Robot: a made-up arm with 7 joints. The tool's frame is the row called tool.
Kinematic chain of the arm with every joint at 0, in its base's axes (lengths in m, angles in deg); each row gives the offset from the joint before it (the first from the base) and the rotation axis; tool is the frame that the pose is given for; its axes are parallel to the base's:
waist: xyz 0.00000 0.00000 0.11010 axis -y
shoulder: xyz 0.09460 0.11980 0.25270 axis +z
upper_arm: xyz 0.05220 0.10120 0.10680 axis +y
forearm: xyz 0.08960 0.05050 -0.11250 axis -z
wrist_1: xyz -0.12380 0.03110 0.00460 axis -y
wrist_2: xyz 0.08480 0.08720 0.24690 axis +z
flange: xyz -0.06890 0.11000 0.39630 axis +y
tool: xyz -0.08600 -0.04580 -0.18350
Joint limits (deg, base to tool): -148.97..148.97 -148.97..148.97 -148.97..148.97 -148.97..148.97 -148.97..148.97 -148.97..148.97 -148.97..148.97
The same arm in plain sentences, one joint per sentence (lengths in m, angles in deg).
The arm has seven revolute joints in a row. What follows holds with every joint at zero, and every direction is one of the base frame's. Joint 1 is mounted 0.1101 m along +z from the base frame's origin and rotates about -y, from -148.97 to 148.97 deg. Joint 2 is mounted 0.0946 m along +x and 0.1198 m along +y and 0.2527 m along +z from joint 1 and rotates about +z, from -148.97 to 148.97 deg. Joint 3 is mounted 0.0522 m along +x and 0.1012 m along +y and 0.1068 m along +z from joint 2 and rotates about +y, from -148.97 to 148.97 deg. Joint 4 is mounted 0.0896 m along +x and 0.0505 m along +y and 0.1125 m along -z from joint 3 and rotates about -z, from -148.97 to 148.97 deg. Joint 5 is mounted 0.1238 m along -x and 0.0311 m along +y and 0.0046 m along +z from joint 4 and rotates about -y, from -148.97 to 148.97 deg. Joint 6 is mounted 0.0848 m along +x and 0.0872 m along +y and 0.2469 m along +z from joint 5 and rotates about +z, from -148.97 to 148.97 deg. Joint 7 is mounted 0.0689 m along -x and 0.1100 m along +y and 0.3963 m along +z from joint 6 and rotates about +y, from -148.97 to 148.97 deg. The tool frame, which is the frame that the pose is given for, is mounted 0.0860 m along -x and 0.0458 m along -y and 0.1835 m along -z from joint 7; its axes are parallel to the base frame's.
